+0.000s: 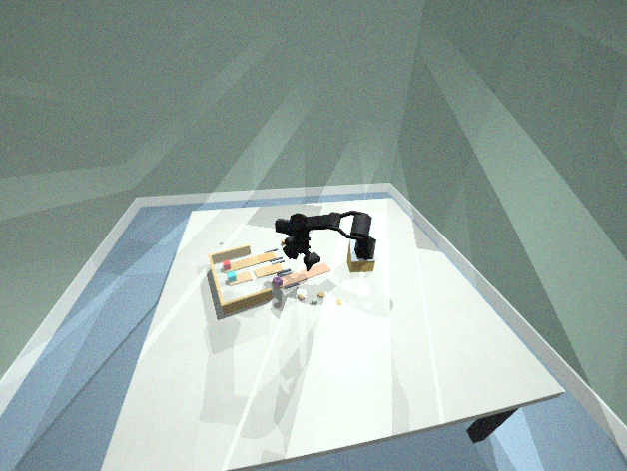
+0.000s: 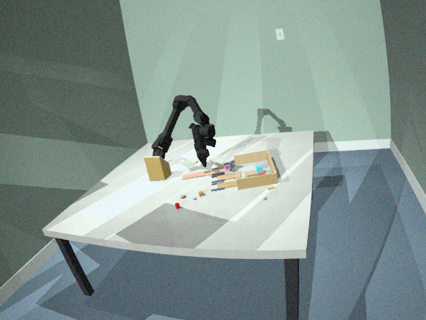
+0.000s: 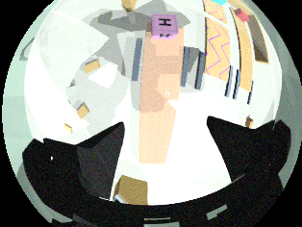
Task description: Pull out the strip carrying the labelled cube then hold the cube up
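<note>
The tan strip is 60 mm below my gripper tip. From my gripper tip the other things lie so: red peg: 360 mm to the right, 50 mm below, 10 mm behind; then purple cube marked h: 110 mm ahead, 50 mm to the left, 40 mm below.
</note>
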